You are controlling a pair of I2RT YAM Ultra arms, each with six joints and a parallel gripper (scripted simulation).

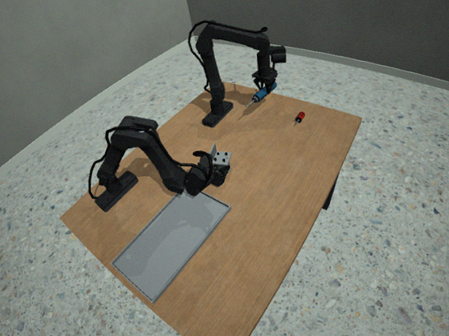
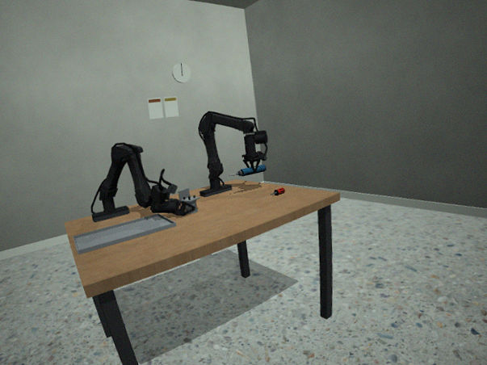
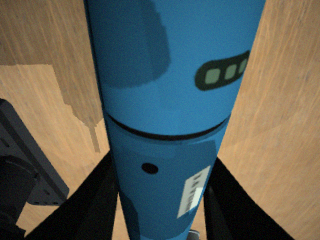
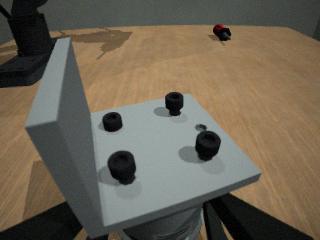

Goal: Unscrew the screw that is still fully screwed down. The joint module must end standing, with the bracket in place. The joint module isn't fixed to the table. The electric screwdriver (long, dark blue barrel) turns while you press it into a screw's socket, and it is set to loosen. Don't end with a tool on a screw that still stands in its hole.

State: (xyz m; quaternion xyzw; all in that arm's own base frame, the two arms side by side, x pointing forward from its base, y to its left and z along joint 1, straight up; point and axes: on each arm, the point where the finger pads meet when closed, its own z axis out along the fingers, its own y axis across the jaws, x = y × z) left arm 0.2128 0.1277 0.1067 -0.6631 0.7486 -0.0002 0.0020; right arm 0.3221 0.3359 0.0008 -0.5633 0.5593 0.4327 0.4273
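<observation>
The joint module is 10 mm above my right hand. From my right hand the other things lie so: grey L-shaped bracket 50 mm above; then flat grey tray 70 mm ahead, 350 mm to the right, 20 mm below; then screw 20 mm behind, 10 mm to the left, 40 mm above.
</observation>
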